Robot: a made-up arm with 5 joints.
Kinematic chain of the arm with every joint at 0, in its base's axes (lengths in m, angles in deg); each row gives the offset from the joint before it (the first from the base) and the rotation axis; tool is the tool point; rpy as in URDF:
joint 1: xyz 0 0 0.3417 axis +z
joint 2: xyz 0 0 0 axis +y
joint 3: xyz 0.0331 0 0.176 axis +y
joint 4: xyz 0.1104 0 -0.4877 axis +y
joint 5: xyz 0.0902 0 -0.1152 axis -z
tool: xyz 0 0 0 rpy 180 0 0
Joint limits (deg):
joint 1: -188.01..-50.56
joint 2: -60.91..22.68
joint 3: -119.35..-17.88
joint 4: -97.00..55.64
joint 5: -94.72..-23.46
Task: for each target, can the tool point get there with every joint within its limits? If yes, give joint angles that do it. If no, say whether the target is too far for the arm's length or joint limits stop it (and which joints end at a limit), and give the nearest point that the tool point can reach.
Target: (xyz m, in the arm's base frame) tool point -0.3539 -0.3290 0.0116
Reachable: yes | joints -137.09 12.19 -41.14 33.37 -44.27
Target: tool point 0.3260 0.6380 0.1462
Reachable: no: joint limits stop it (at a limit: joint 2, joint 3, joint 4) | nearest point 0.1607 0.3145 0.8394 | short by 0.783 m
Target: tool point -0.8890 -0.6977 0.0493
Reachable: no: too far | nearest point -0.5448 -0.4276 0.2368 | short by 0.476 m
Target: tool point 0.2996 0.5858 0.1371
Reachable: no: joint limits stop it (at a limit: joint 1, joint 2, joint 3, joint 4) | nearest point -0.1108 0.0156 -0.1392 | short by 0.755 m
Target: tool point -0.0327 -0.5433 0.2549
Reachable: yes | joints -93.44 -20.21 -25.85 -4.11 -58.90
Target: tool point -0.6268 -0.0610 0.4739
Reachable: yes | joints -174.44 -9.00 -56.39 -9.03 -49.69
